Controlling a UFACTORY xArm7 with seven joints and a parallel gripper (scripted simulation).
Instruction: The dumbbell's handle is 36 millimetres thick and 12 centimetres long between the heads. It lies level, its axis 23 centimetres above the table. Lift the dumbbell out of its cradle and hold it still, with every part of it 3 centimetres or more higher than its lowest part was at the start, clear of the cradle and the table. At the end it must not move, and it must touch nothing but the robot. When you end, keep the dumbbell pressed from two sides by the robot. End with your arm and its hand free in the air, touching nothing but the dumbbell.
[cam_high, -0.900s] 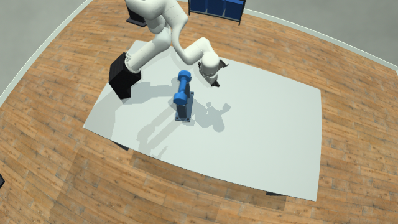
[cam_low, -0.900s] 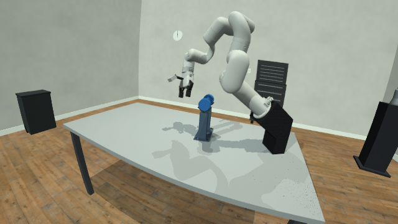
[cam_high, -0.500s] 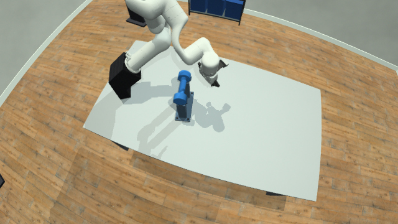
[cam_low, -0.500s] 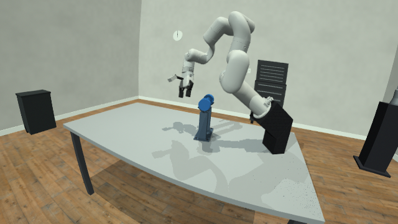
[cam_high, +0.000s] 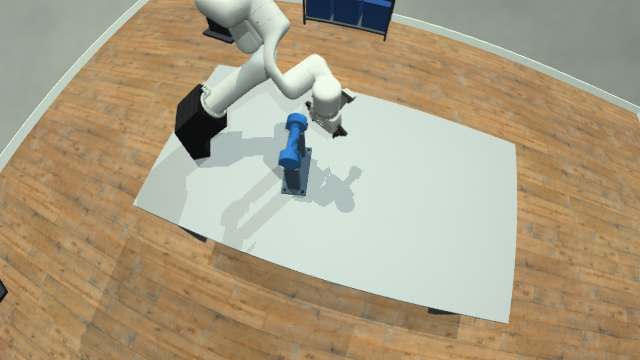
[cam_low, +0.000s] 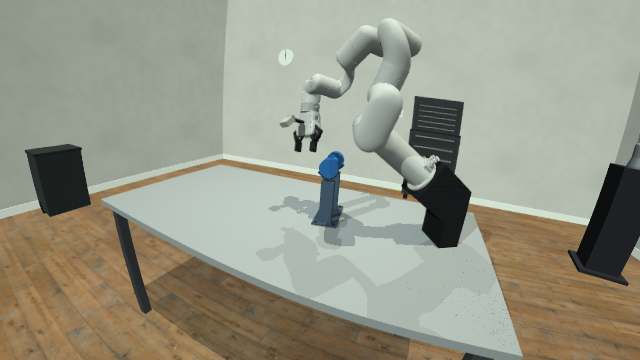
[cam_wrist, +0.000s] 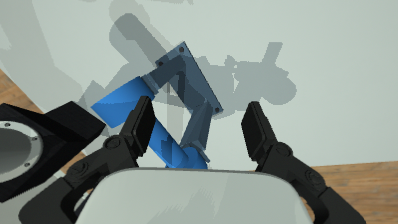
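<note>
My hand is 8 cm to the left of the blue dumbbell, 8 cm past it and 5 cm above it. The rest, counted from my hand: grey-blue cradle 18 cm below, 8 cm to the right, 8 cm behind.
</note>
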